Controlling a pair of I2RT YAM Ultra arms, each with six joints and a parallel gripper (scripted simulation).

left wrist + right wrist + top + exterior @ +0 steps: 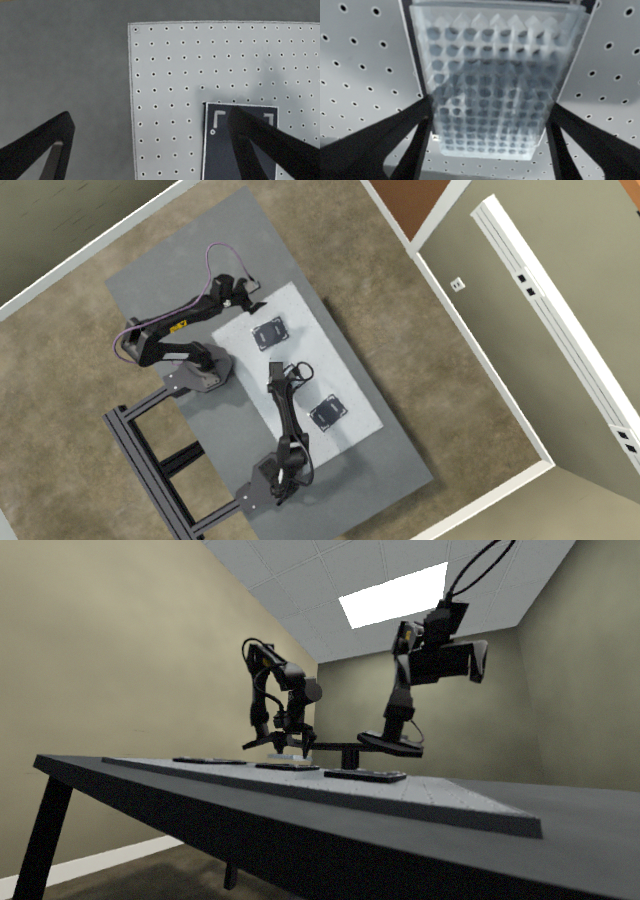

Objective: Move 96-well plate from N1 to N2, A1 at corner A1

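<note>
Right now my left hand is 370 mm to the left of the clear 96-well plate, 140 mm past it and 140 mm above it.
</note>
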